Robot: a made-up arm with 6 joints.
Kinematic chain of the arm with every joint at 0, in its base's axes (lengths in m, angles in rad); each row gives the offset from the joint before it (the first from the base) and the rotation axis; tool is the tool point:
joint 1: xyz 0 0 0.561 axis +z
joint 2: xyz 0 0 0 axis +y
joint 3: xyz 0 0 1.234 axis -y
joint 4: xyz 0 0 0 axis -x
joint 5: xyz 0.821 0 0 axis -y
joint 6: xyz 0 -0.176 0 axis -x
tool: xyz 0 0 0
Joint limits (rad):
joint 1: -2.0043..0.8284
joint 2: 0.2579..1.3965
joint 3: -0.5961..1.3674
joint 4: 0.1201..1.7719
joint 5: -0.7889..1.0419
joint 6: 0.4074..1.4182
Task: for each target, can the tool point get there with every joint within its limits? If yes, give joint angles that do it. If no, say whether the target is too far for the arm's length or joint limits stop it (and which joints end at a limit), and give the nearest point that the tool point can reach.
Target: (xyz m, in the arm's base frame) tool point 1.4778 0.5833 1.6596
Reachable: yes | joints 0.4335 0.6648 0.6369 1.0245 0.5229 1.2986
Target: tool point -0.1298 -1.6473 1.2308
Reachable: yes | joints -1.5848 0.7572 0.3123 0.9192 -0.1151 1.1066
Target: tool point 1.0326 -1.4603 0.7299
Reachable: yes | joints -0.9128 1.0567 0.3145 1.1242 0.5594 0.6752
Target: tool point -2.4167 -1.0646 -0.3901
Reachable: no: too far | nearest point -0.8586 -1.4389 0.0887 | short by 1.672 m
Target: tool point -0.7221 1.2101 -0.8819
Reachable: no: joint limits stop it (at a limit: joint 1, joint 2, joint 3, joint 4) | nearest point 0.6748 0.7875 -0.0447 | short by 1.683 m
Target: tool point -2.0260 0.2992 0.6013
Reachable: no: joint limits stop it (at a limit: joint 1, joint 3, joint 4) | nearest point -0.5986 -0.8773 0.6339 | short by 1.850 m
